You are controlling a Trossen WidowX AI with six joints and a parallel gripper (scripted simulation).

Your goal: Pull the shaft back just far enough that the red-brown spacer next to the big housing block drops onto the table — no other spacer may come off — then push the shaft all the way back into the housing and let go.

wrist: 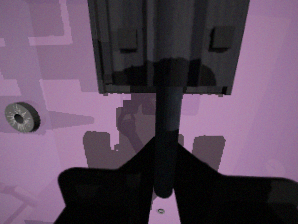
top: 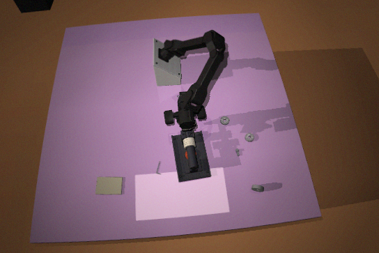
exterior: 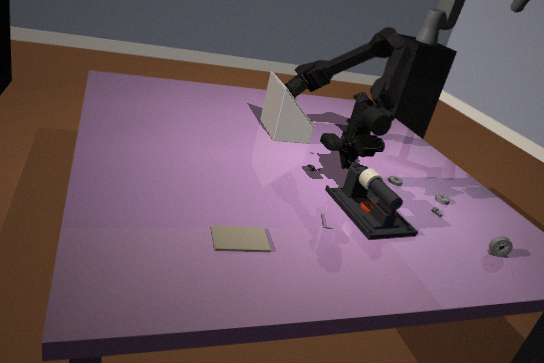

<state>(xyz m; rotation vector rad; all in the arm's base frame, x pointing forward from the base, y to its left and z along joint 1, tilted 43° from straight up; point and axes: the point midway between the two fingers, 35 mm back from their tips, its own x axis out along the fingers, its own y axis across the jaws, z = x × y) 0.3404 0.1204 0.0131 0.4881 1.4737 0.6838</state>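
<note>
Now: the dark shaft 60 mm ahead of my gripper tip, 30 mm above it and 10 mm to the left of it. Also, from my gripper tip: red-brown spacer 150 mm ahead, 30 mm below, 20 mm to the left; then tan plate 360 mm to the right, 280 mm ahead, 40 mm below; then white spacer 130 mm ahead, 30 mm above, 20 mm to the left.
</note>
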